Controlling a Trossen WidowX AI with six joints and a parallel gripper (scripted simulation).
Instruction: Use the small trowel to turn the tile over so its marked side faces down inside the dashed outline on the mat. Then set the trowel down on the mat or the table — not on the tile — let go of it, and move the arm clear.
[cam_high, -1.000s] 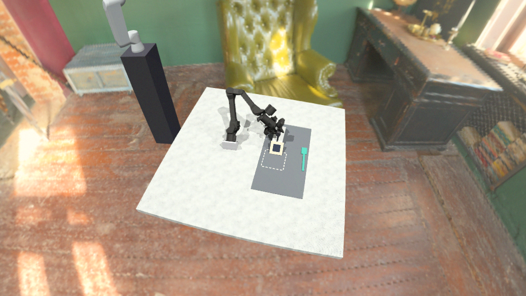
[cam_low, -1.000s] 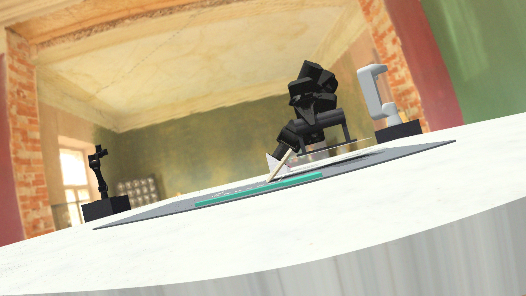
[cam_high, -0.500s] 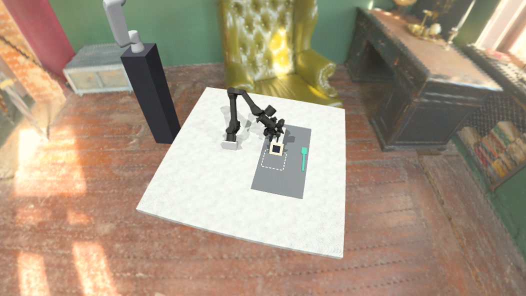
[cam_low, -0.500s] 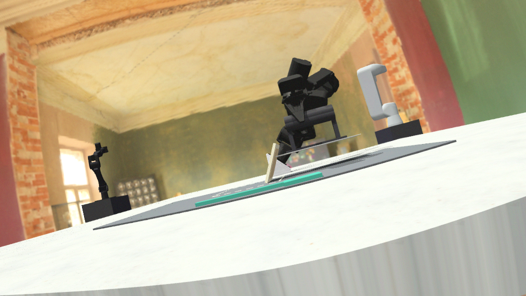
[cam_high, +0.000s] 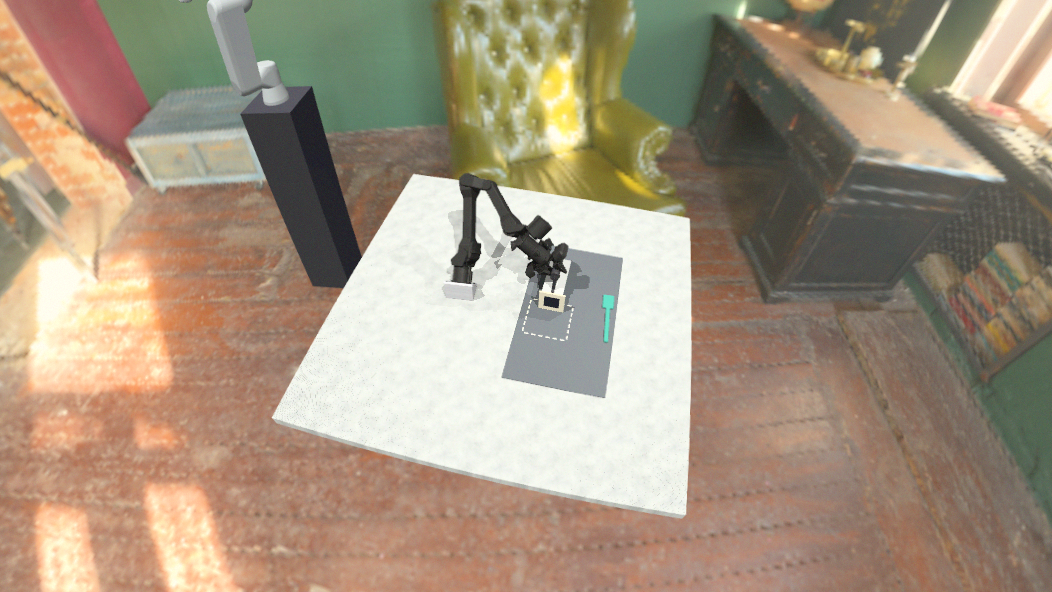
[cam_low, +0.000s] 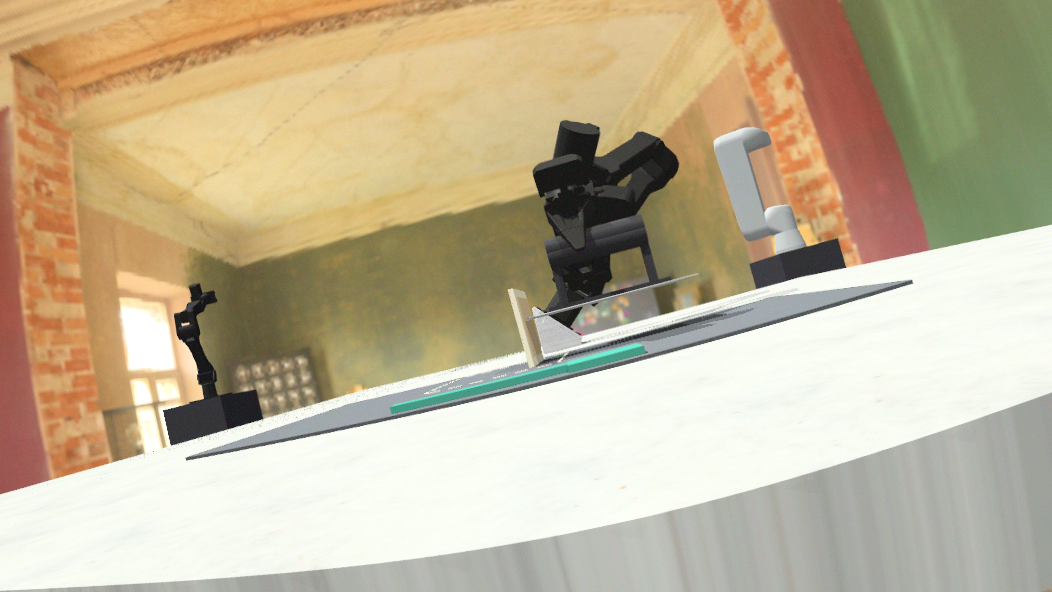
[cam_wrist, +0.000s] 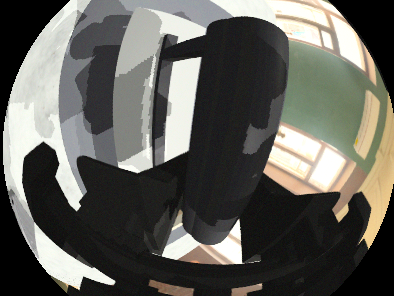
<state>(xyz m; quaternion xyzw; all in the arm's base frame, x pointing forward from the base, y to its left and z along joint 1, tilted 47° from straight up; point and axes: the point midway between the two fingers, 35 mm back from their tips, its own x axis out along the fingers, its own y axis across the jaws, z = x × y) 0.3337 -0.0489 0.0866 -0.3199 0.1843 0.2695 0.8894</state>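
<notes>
Right now the cream tile is 3 cm behind my gripper tip, 8 cm to the right of it and 6 cm below it. Also, from my gripper tip: black-handled float: 3 cm behind, 1 cm below; teal trowel: 17 cm ahead, 8 cm to the right, 10 cm below; grey mat: 3 cm ahead, 8 cm to the right, 12 cm below.
</notes>
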